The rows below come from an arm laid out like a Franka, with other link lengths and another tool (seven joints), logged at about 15 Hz.
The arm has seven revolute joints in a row. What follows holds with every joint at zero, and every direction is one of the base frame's.
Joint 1 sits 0.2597 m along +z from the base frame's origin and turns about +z.
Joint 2 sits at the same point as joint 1 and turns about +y.
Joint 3 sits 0.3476 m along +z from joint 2 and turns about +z.
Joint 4 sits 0.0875 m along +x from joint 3 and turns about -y.
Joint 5 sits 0.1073 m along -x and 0.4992 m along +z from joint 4 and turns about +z.
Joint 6 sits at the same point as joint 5 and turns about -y.
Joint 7 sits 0.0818 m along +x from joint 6 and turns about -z.
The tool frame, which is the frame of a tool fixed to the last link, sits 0.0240 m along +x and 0.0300 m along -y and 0.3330 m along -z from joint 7; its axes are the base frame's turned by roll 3.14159, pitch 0.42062 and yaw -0.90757 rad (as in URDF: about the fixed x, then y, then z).
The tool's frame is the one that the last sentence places.
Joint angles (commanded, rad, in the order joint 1, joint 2, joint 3, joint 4, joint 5, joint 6, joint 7), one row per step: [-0.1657 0.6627 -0.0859 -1.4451 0.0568 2.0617 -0.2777]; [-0.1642 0.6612 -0.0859 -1.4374 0.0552 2.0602 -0.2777]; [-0.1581 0.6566 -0.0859 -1.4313 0.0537 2.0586 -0.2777]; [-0.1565 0.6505 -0.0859 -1.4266 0.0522 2.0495 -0.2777]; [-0.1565 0.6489 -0.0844 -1.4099 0.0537 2.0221 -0.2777]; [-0.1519 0.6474 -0.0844 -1.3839 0.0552 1.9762 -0.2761]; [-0.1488 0.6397 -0.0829 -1.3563 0.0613 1.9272 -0.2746]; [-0.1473 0.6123 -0.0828 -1.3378 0.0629 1.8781 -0.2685]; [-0.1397 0.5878 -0.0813 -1.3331 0.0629 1.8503 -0.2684]
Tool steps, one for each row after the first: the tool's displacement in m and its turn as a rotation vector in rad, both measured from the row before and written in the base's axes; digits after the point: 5 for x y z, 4 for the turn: [0.00396 0.00029 0.00567 -0.0030 -0.0072 0.0027]; [0.00494 0.00422 0.00744 -0.0030 -0.0086 0.0072]; [0.00116 0.00113 0.00716 -0.0010 -0.0015 0.0025]; [-0.00023 0.00251 0.00834 0.0050 0.0082 0.0012]; [-0.00157 0.00601 0.01210 0.0065 0.0174 0.0035]; [-0.00071 0.00720 0.01817 0.0108 0.0116 0.0017]; [-0.00241 0.00358 0.03010 0.0048 0.0023 -0.0038]; [-0.00116 0.00888 0.02129 0.0028 -0.0019 0.0093]
